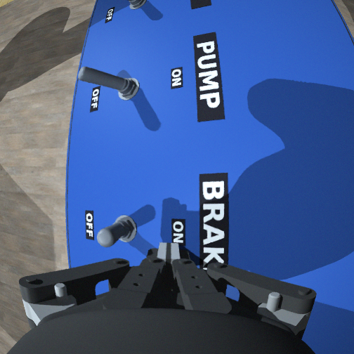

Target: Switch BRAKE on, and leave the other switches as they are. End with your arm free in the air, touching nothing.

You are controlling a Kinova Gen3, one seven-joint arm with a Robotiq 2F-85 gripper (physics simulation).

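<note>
On a blue panel point(150, 165), the BRAKE switch's metal lever point(117, 231) rises from its nut. Its rounded tip shows on the OFF side of the nut, low and left, near the OFF label point(89, 225). It looks shorter than the PUMP lever, seen nearly end on, so its exact tilt is hard to judge. The BRAKE sign point(214, 220) is partly hidden by my gripper. My gripper point(168, 254) is shut and empty. Its fingertips show right of the lever, just below the ON label point(178, 232), with a visible gap to the lever. Their height over the panel is unclear.
The PUMP lever point(105, 79) leans left toward its OFF label point(95, 99). Part of another switch point(136, 3) shows at the top edge. The panel's left edge borders a wood-look surface point(35, 175). Large shadows fall across the panel's right side.
</note>
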